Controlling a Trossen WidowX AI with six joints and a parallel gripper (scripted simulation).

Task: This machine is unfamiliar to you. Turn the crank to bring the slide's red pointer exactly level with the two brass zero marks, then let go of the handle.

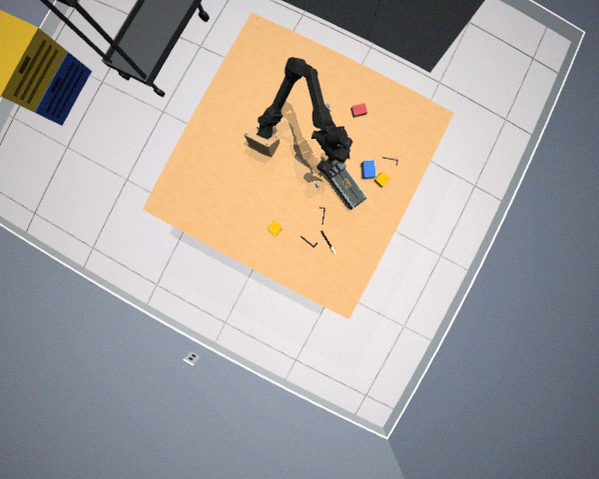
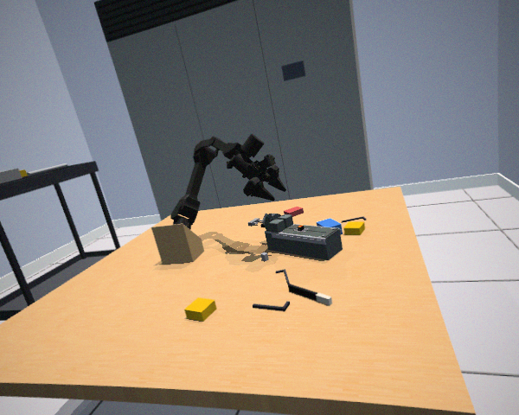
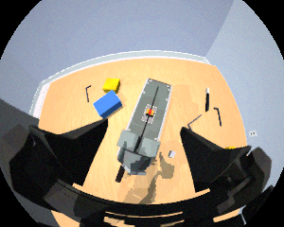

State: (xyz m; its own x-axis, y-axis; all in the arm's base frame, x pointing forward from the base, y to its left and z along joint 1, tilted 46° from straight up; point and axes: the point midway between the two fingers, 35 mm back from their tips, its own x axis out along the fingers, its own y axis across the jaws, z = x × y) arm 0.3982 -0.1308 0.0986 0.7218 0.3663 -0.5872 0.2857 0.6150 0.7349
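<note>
The dark crank handle is 90 mm behind my gripper tip, 80 mm to the left of it and 130 mm below it. The rest, counted from my gripper tip: small grey cube (80 mm behind, 80 mm to the right, 190 mm below); then blue block (140 mm ahead, 100 mm to the left, 180 mm below); then red pointer (60 mm ahead, 30 mm to the right, 120 mm below).
</note>
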